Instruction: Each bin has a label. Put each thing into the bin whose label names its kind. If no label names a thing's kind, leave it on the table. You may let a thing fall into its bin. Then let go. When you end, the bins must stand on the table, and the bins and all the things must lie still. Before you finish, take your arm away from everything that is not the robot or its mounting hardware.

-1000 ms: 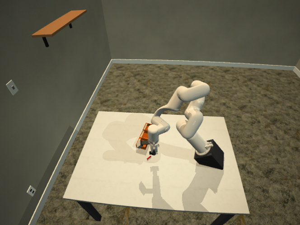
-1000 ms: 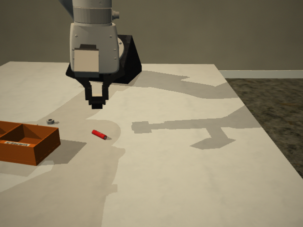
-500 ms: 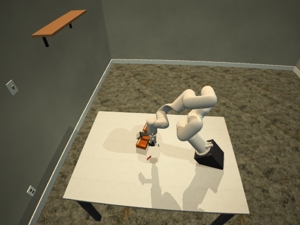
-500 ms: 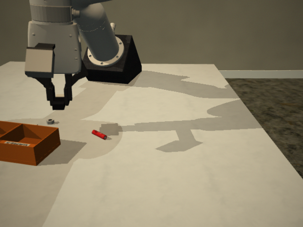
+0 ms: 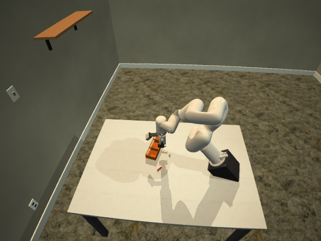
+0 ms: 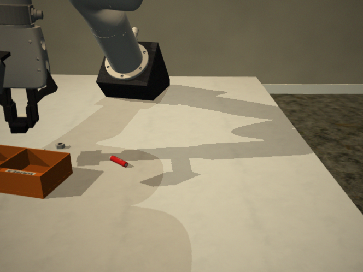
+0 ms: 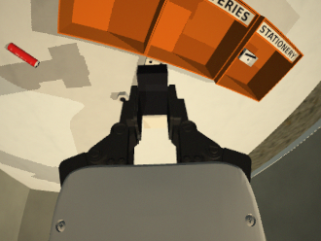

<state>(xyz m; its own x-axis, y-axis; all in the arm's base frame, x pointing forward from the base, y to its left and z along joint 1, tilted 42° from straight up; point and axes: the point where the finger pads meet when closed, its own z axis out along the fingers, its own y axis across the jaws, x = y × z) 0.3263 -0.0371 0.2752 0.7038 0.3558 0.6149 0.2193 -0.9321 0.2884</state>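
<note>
Now: hand 11 cm to the left of the grey ribbed block, 8 cm above it and 5 cm short of it. Round my hand: black thing: 2 cm below, 1 cm behind; white domino: 9 cm below, 1 cm to the right, 1 cm behind; grey nut: 9 cm below, 7 cm behind, 2 cm to the left.
</note>
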